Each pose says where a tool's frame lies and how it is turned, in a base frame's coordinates. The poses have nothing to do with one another.
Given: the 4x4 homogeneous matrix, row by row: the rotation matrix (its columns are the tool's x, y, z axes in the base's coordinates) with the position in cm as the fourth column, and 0 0 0 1 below. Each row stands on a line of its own.
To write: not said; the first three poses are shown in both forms.
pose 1, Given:
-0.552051 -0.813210 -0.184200 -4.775
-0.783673 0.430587 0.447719 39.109
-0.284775 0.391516 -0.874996 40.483
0 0 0 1
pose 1, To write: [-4.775 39.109 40.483 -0.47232 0.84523 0.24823 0.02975]
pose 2, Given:
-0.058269 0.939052 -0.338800 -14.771
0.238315 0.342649 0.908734 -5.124
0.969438 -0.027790 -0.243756 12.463
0 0 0 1
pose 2, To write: [-14.771 -5.124 12.463 -0.45903 -0.64122 -0.34346 0.51005]
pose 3, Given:
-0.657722 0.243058 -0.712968 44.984
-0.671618 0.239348 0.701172 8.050
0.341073 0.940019 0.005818 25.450
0 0 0 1
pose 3, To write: [44.984 8.050 25.450 0.15581 -0.68761 -0.59670 0.38322]
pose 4, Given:
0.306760 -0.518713 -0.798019 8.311
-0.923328 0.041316 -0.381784 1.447
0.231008 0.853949 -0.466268 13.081
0 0 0 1
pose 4, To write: [8.311 1.447 13.081 0.65797 -0.54791 -0.21544 0.46952]
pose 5, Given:
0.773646 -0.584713 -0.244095 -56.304
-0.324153 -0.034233 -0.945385 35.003
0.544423 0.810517 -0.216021 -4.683
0 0 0 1
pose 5, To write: [-56.304 35.003 -4.683 0.71132 -0.31943 0.10555 0.61713]
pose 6, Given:
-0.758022 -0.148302 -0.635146 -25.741
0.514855 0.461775 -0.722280 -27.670
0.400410 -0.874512 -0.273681 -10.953
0 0 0 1
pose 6, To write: [-25.741 -27.670 -10.953 -0.11607 -0.78954 0.50561 0.32790]
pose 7, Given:
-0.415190 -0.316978 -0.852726 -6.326
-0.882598 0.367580 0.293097 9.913
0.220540 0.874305 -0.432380 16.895
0 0 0 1
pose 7, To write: [-6.326 9.913 16.895 0.40299 -0.74417 -0.39218 0.36056]
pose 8, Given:
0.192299 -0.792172 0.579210 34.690
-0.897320 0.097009 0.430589 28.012
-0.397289 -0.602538 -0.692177 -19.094
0 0 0 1
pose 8, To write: [34.690 28.012 -19.094 -0.66848 0.63184 -0.06804 0.38637]
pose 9, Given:
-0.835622 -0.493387 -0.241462 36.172
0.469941 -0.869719 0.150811 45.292
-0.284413 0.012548 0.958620 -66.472
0 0 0 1
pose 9, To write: [36.172 45.292 -66.472 -0.13737 0.04267 0.95707 0.25163]
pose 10, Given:
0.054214 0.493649 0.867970 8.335
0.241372 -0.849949 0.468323 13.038
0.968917 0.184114 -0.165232 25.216
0 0 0 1
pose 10, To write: [8.335 13.038 25.216 -0.71927 -0.25547 -0.63846 0.09878]
